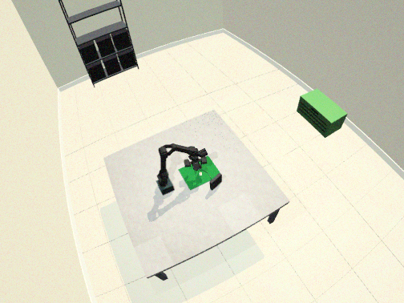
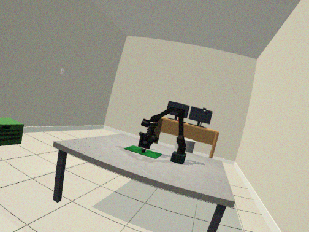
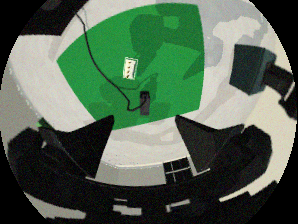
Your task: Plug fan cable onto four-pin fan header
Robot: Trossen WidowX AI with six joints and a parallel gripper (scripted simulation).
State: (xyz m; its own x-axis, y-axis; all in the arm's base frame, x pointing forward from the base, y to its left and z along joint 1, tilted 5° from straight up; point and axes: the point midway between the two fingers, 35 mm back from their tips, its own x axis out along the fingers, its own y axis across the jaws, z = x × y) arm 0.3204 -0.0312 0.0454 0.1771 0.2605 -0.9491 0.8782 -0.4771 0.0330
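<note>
Right now my gripper tip is 1 cm to the right of the black plug and 5 cm above it. The rest, counted from my gripper tip: black fan (3 cm ahead, 22 cm to the right, 1 cm below); white header (6 cm to the right, 7 cm below); green circuit board (4 cm to the right, 8 cm below).
</note>
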